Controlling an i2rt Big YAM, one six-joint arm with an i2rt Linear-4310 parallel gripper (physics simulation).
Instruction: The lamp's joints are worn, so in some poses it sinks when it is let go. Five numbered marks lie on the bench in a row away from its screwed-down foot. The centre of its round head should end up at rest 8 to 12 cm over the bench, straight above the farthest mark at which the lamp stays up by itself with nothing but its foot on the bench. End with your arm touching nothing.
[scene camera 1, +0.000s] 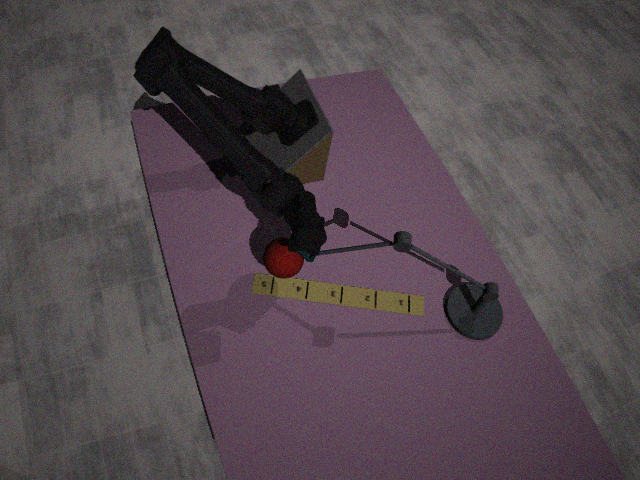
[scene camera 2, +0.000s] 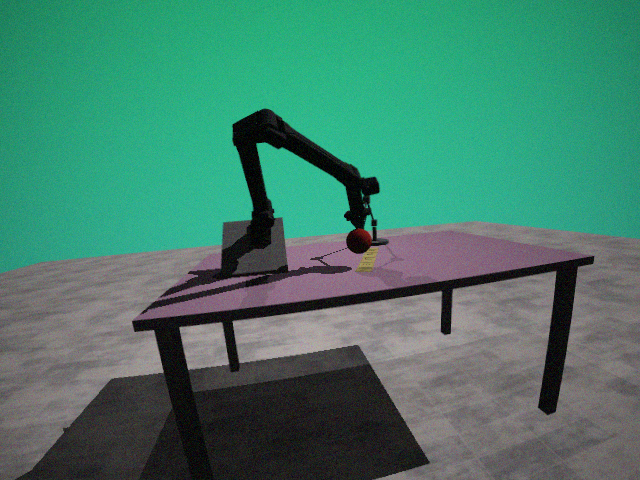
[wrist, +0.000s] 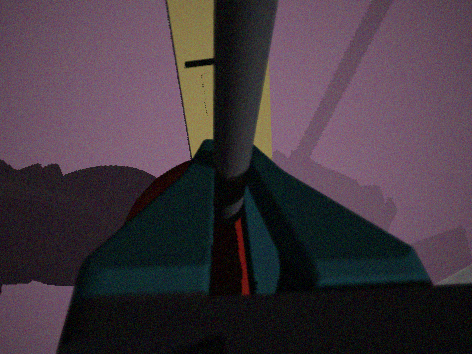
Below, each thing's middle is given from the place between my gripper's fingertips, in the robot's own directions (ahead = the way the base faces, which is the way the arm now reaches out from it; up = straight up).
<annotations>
The yellow numbered strip (scene camera 1: 264, 284) lies 50 mm ahead of my hand, 80 mm to the left of it and 120 mm below it.
</annotations>
